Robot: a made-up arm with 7 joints. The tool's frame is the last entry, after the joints.
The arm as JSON. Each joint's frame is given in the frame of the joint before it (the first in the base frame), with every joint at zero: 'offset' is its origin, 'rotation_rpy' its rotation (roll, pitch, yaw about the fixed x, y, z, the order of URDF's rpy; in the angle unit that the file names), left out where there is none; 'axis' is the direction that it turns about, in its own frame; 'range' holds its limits. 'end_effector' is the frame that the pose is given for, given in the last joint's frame.
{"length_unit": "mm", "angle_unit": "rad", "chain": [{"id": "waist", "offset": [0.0, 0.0, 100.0], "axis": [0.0, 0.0, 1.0], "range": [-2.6, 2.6]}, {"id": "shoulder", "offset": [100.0, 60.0, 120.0], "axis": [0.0, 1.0, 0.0], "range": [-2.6, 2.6]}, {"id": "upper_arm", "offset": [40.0, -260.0, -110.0], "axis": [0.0, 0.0, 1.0], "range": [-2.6, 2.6]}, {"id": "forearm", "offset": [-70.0, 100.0, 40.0], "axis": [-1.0, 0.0, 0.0], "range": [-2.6, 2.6]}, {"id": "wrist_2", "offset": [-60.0, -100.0, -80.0], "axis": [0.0, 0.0, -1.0], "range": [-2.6, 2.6]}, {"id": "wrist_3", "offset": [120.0, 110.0, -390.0], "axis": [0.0, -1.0, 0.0], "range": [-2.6, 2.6]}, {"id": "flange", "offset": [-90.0, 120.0, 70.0], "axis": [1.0, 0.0, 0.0], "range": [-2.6, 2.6]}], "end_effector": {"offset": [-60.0, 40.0, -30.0]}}
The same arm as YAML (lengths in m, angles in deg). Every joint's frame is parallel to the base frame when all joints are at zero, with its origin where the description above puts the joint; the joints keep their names.
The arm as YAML. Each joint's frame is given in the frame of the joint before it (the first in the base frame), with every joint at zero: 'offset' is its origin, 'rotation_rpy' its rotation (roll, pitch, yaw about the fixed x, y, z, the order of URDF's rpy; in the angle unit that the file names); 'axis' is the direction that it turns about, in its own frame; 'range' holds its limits. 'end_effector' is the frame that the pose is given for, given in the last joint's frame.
length_unit: m
angle_unit: deg
chain:
  - id: waist
    offset: [0.0, 0.0, 0.1]
    rotation_rpy: [0.0, 0.0, 0.0]
    axis: "+z"
    range: [-148.97, 148.97]
  - id: shoulder
    offset: [0.1, 0.06, 0.12]
    rotation_rpy: [0.0, 0.0, 0.0]
    axis: "+y"
    range: [-148.97, 148.97]
  - id: upper_arm
    offset: [0.04, -0.26, -0.11]
    rotation_rpy: [0.0, 0.0, 0.0]
    axis: "+z"
    range: [-148.97, 148.97]
  - id: forearm
    offset: [-0.07, 0.1, 0.04]
    rotation_rpy: [0.0, 0.0, 0.0]
    axis: "-x"
    range: [-148.97, 148.97]
  - id: wrist_2
    offset: [-0.06, -0.1, -0.08]
    rotation_rpy: [0.0, 0.0, 0.0]
    axis: "-z"
    range: [-148.97, 148.97]
  - id: wrist_3
    offset: [0.12, 0.11, -0.39]
    rotation_rpy: [0.0, 0.0, 0.0]
    axis: "-y"
    range: [-148.97, 148.97]
  - id: flange
    offset: [-0.09, 0.12, 0.07]
    rotation_rpy: [0.0, 0.0, 0.0]
    axis: "+x"
    range: [-148.97, 148.97]
end_effector:
  offset: [-0.06, 0.04, -0.03]
  rotation_rpy: [0.0, 0.0, 0.0]

